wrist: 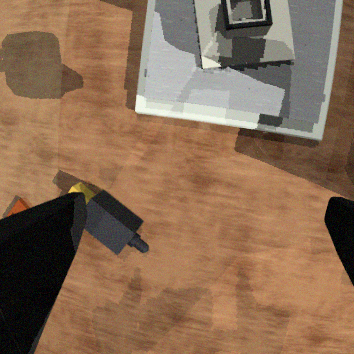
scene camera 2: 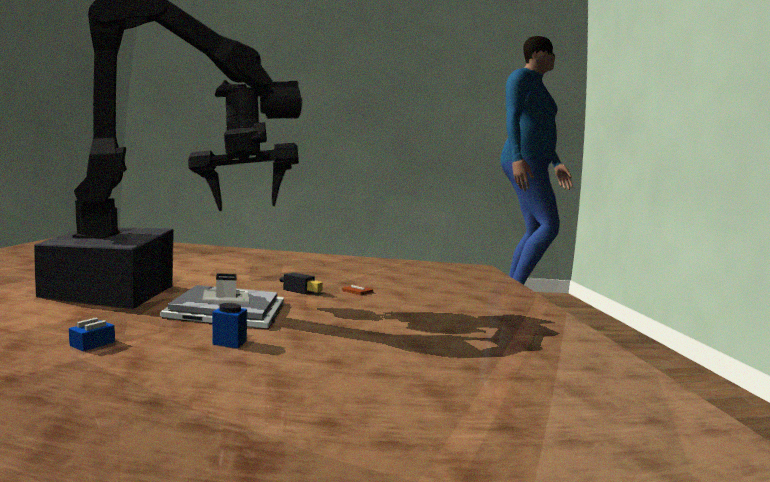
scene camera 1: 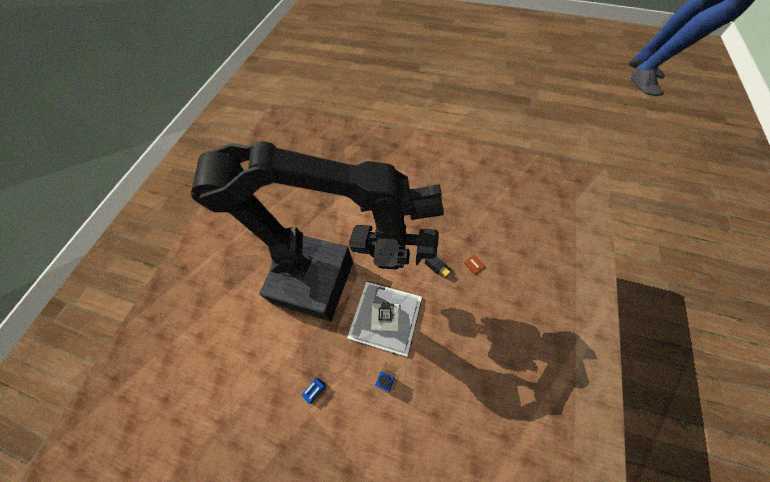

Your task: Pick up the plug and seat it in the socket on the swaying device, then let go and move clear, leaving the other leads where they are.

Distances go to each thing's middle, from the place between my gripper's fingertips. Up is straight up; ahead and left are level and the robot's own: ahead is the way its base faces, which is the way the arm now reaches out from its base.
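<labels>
That device [scene camera 2: 201, 299] is 120 mm below my hand, and it lies 110 mm to the right of the hand and 10 mm behind it. The plug [wrist: 109, 221] is 140 mm below my hand, 80 mm to the left of it and 90 mm ahead of it.
</labels>
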